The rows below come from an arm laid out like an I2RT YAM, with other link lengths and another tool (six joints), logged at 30 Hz.
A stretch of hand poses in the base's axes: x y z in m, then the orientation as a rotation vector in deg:
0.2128 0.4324 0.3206 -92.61 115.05 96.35
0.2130 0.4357 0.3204 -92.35 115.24 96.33
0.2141 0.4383 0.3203 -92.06 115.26 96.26
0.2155 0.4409 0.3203 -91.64 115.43 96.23
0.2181 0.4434 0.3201 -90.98 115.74 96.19
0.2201 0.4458 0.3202 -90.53 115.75 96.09
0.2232 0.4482 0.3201 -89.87 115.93 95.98
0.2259 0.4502 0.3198 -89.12 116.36 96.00
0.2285 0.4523 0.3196 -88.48 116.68 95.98
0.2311 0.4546 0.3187 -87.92 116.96 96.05
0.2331 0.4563 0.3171 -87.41 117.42 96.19
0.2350 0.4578 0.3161 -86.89 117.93 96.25
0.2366 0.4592 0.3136 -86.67 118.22 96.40
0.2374 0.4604 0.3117 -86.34 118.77 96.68
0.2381 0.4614 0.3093 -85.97 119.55 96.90
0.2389 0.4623 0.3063 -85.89 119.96 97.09
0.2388 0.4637 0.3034 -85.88 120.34 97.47
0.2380 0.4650 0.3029 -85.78 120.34 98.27
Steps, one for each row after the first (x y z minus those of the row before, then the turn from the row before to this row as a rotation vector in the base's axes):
0.0002 0.0033 -0.0002 -0.06 0.07 -0.19
0.0011 0.0026 -0.0001 0.06 -0.03 -0.23
0.0014 0.0026 0.0000 0.00 0.06 -0.30
0.0026 0.0025 -0.0002 -0.03 0.13 -0.47
0.0020 0.0024 0.0001 0.11 -0.05 -0.35
0.0031 0.0024 -0.0001 0.05 0.02 -0.50
0.0027 0.0020 -0.0003 -0.08 0.23 -0.51
0.0026 0.0021 -0.0002 -0.05 0.15 -0.45
0.0026 0.0023 -0.0009 -0.03 0.19 -0.36
0.0020 0.0017 -0.0016 -0.15 0.33 -0.30
0.0019 0.0015 -0.0010 -0.20 0.30 -0.33
0.0016 0.0014 -0.0025 -0.11 0.25 -0.10
0.0008 0.0012 -0.0019 -0.24 0.46 -0.12
0.0007 0.0010 -0.0024 -0.40 0.53 -0.15
0.0008 0.0009 -0.0030 -0.22 0.33 0.02
-0.0001 0.0014 -0.0029 -0.19 0.44 0.13
-0.0008 0.0013 -0.0005 0.16 0.55 0.18

